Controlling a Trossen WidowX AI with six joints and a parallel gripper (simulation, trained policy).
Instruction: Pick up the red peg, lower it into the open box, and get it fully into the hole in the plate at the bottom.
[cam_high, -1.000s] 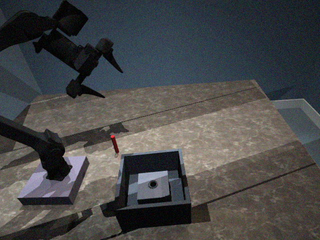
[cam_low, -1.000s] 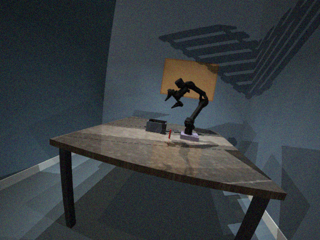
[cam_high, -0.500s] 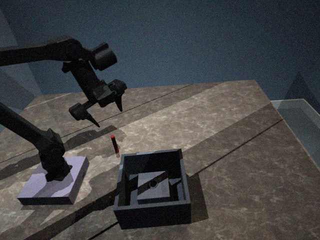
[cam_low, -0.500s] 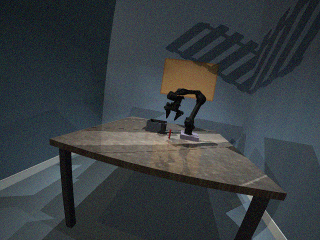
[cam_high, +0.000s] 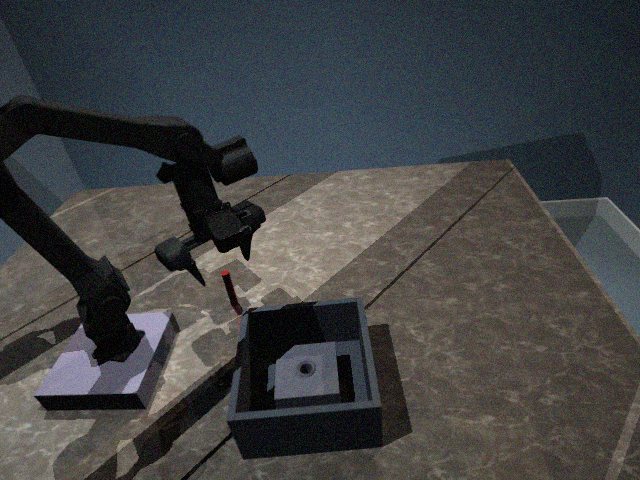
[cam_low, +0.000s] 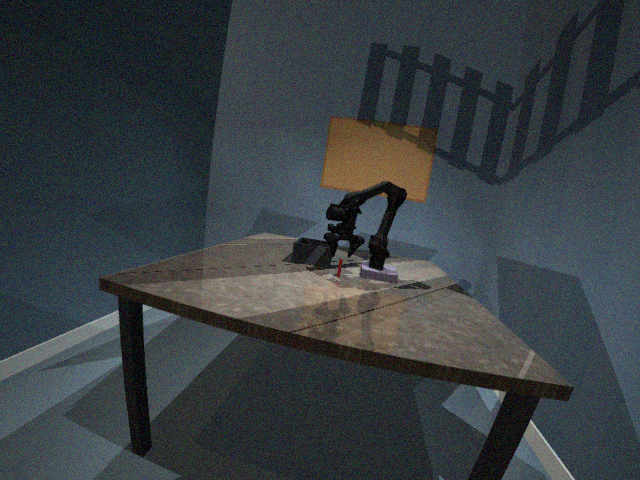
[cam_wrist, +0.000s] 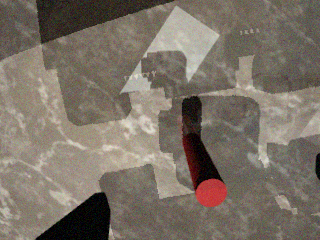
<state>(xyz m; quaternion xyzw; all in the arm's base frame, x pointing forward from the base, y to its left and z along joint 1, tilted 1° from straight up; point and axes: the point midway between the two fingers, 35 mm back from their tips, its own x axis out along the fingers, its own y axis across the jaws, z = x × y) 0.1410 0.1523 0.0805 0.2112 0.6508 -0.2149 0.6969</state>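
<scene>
My gripper tip is now 1 cm past the red peg, 1 cm to the right of it and 5 cm above it. Also, from my gripper tip: dark blue box 19 cm ahead, 16 cm to the right, 6 cm below; plate 19 cm ahead, 16 cm to the right, 4 cm below.
</scene>
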